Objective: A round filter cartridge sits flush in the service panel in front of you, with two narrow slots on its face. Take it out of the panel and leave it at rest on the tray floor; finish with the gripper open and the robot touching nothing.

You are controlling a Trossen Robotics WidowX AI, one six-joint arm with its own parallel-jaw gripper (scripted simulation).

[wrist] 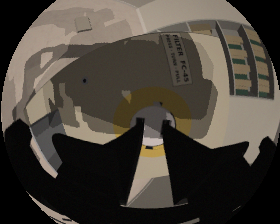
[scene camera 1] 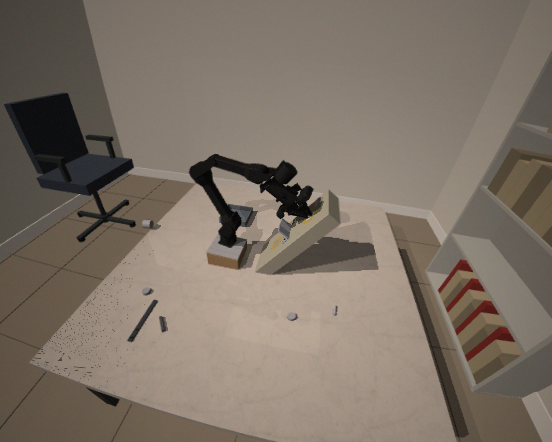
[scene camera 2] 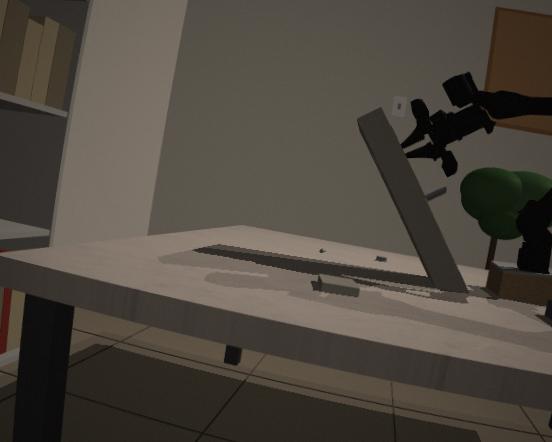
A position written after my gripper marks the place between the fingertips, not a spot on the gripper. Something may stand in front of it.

I see my gripper (scene camera 2: pixel 399 153) and a round filter cartridge (wrist: pixel 154 117).
My gripper is seen too in the wrist view (wrist: pixel 153 127) and in scene camera 1 (scene camera 1: pixel 309 216). Scene camera 2 misses the round filter cartridge, which is hidden by a beige service panel.
